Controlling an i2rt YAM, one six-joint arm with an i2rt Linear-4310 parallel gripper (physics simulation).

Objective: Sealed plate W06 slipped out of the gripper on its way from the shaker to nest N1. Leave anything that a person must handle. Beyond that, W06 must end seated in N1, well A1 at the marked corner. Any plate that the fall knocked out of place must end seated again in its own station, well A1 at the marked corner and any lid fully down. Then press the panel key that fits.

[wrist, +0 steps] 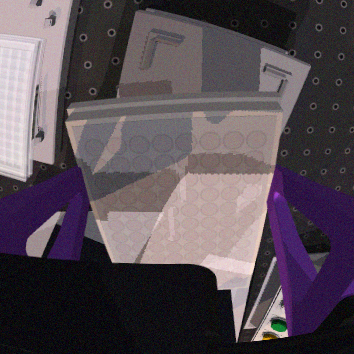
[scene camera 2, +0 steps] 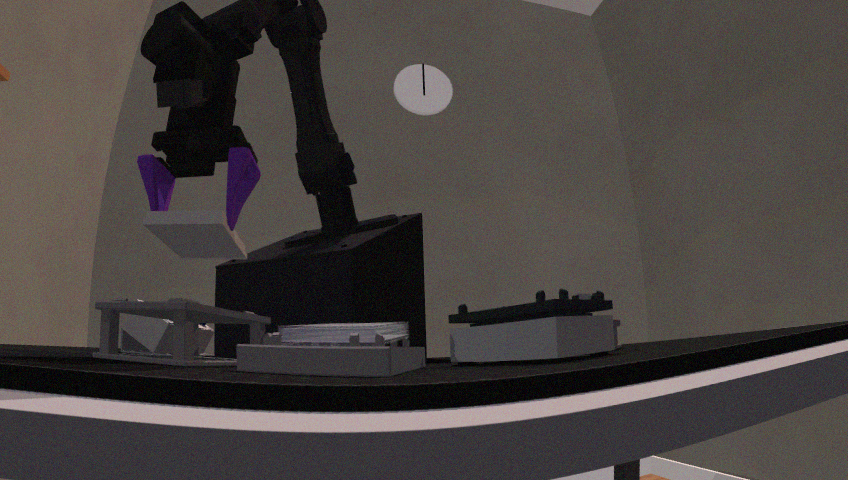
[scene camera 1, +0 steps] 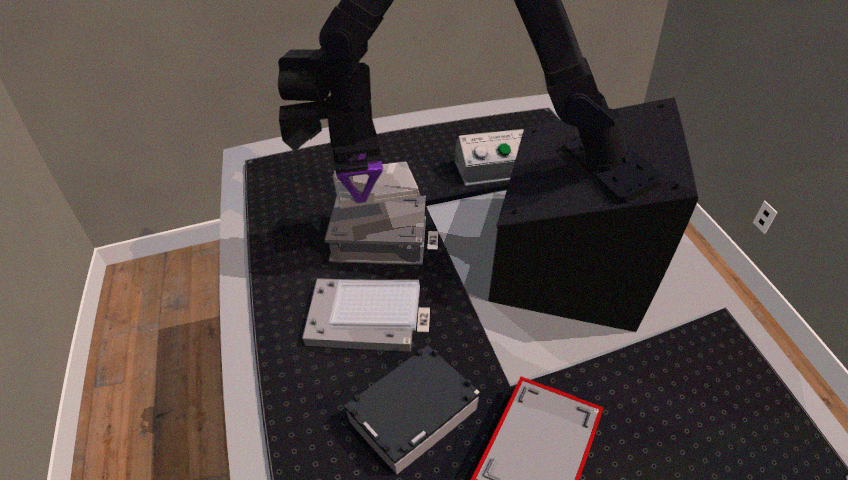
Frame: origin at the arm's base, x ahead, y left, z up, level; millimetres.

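Seen in the pictures: gripper, fingertip midpoint: [wrist: 177,174] [scene camera 2: 192,230] [scene camera 1: 358,186]; arm's base, link origin: [scene camera 2: 341,233] [scene camera 1: 609,162].
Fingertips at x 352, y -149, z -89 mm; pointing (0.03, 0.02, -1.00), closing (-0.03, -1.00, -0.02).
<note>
Offsets run from my fingertips to a thing's top centre. "pt": to the spot under its first point.
My gripper [scene camera 1: 360,195] [scene camera 2: 195,218] [wrist: 177,174] is shut on a pale, clear-topped plate, taken as W06 @(27 mm back, 1 mm right, 11 mm up) [scene camera 1: 399,178] [scene camera 2: 193,237] [wrist: 200,200], one purple finger on each side. It holds the plate in the air above and behind nest N1 @(26 mm back, 9 mm right, 74 mm down) [scene camera 1: 380,228] [scene camera 2: 178,306] [wrist: 150,65], a raised grey stand with corner brackets. Nest N2 @(33 mm ahead, 157 mm left, 102 mm down) [scene camera 1: 357,340] [scene camera 2: 315,359] [wrist: 57,75] carries a white lidded plate @(9 mm ahead, 164 mm left, 86 mm down) [scene camera 1: 376,303] [scene camera 2: 342,331] [wrist: 15,107]; whether it is fully seated I cannot tell. W06's marked corner is not readable.
The key panel @(335 mm back, 156 mm right, 50 mm down) [scene camera 1: 487,169] with white and green keys stands behind N1; in the wrist view a green key @(309 mm back, 135 mm right, 59 mm down) [wrist: 278,325] shows. The dark-topped shaker @(pt 12 mm back, 341 mm left, 79 mm down) [scene camera 1: 416,395] [scene camera 2: 505,342] stands angled beyond N2, beside a red-rimmed station @(147 mm back, 444 mm left, 88 mm down) [scene camera 1: 547,440]. The black arm pedestal [scene camera 1: 589,261] [scene camera 2: 380,279] stands opposite.
</note>
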